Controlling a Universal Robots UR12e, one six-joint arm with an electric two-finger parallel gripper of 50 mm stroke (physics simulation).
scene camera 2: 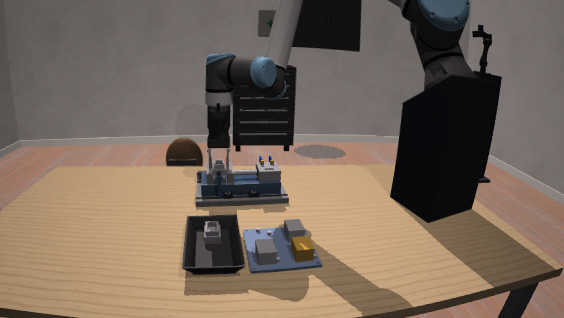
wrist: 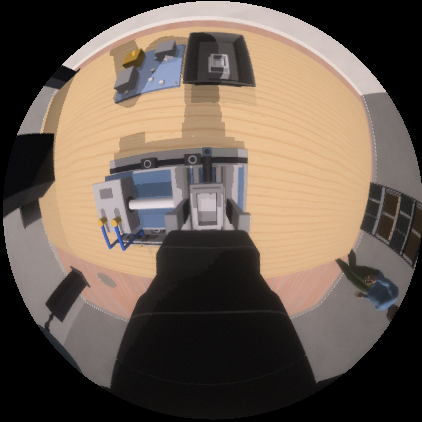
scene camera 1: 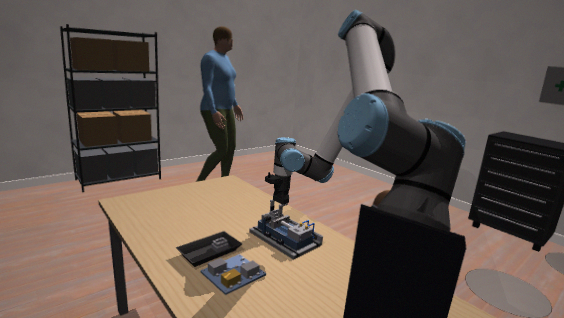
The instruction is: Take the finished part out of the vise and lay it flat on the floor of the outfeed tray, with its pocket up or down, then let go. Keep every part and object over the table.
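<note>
The finished part (scene camera 2: 219, 164) (wrist: 207, 206), light grey with a rectangular pocket facing up, sits between the jaws of the blue and grey vise (scene camera 1: 292, 238) (scene camera 2: 242, 190) (wrist: 151, 182). My gripper (scene camera 1: 276, 208) (scene camera 2: 219, 156) (wrist: 207, 205) is open and low over the vise, with one finger on each side of the part; nothing is held. Whether the fingers touch the part cannot be told. The black outfeed tray (scene camera 1: 192, 257) (scene camera 2: 213, 271) (wrist: 251, 67) has another grey pocketed part (scene camera 1: 220, 243) (scene camera 2: 212, 232) (wrist: 218, 65) inside, towards its vise side in scene camera 2.
A blue plate (scene camera 1: 227, 289) (scene camera 2: 282, 265) (wrist: 167, 80) with two grey blocks (scene camera 2: 266, 251) (scene camera 2: 294, 229) and an orange block (scene camera 1: 230, 277) (scene camera 2: 302, 249) lies beside the tray. Blue hoses (scene camera 1: 311, 225) (wrist: 120, 244) rise from the vise's end. A person (scene camera 1: 218, 95) stands beyond the table.
</note>
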